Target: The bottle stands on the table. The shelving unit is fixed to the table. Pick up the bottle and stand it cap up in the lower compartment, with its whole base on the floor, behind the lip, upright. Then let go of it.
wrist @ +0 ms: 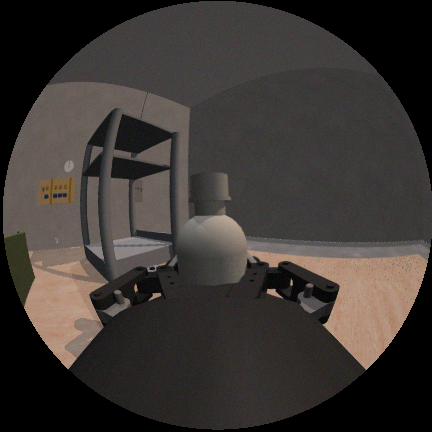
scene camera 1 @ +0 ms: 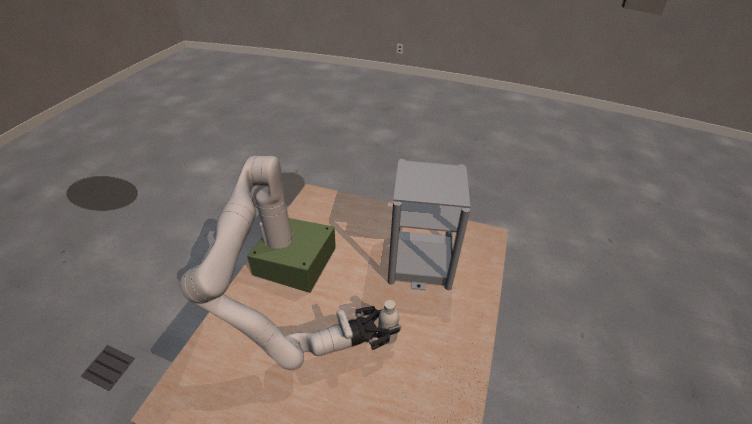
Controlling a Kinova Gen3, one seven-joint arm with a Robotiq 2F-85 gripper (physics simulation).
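Where they show: gripper, between the fingertips: [wrist: 212,262] [scene camera 1: 395,318]; arm's base, origin of its link: [scene camera 1: 279,240].
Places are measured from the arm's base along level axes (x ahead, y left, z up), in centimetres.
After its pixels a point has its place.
A pale, cream bottle [scene camera 1: 389,317] @[x 41.6, y -28.0, z 2.4 cm] [wrist: 212,250] @[x 38.8, y -27.7, z 0.7 cm] stands upright, cap up, at the front middle of the table in the scene view. My gripper [scene camera 1: 388,322] @[x 43.4, y -24.9, z -2.2 cm] [wrist: 212,262] @[x 43.4, y -24.9, z -2.2 cm] comes at it level from the left and is shut on its body, one finger on each side. The fingers and the gripper hide part of the lower body, and I cannot tell whether the base touches the table. The grey shelving unit [scene camera 1: 393,247] @[x 40.2, y -5.2, z 8.0 cm] [wrist: 106,200] @[x 40.4, y -5.2, z 5.4 cm] stands behind the bottle, a little to the right in the scene view. Its lower compartment has a light floor [scene camera 1: 427,252] @[x 52.1, y 8.1, z -6.1 cm] [wrist: 125,247] @[x 48.6, y 4.5, z -6.1 cm] and a lip [scene camera 1: 421,278] @[x 50.6, y -3.1, z -7.7 cm] along the front.
The wooden table [scene camera 1: 337,392] @[x 29.5, y -46.8, z -10.3 cm] [wrist: 360,300] @[x 49.4, y -45.9, z -10.3 cm] carries the green base block [scene camera 1: 310,242] @[x 11.2, y -0.1, z 0.7 cm] [wrist: 17,270] of the arm, left of the shelving unit. A small bracket [scene camera 1: 418,286] @[x 49.8, y -5.3, z -9.6 cm] sits on the table in front of the lip. Round posts stand at the unit's corners, and a middle shelf hangs over the lower compartment.
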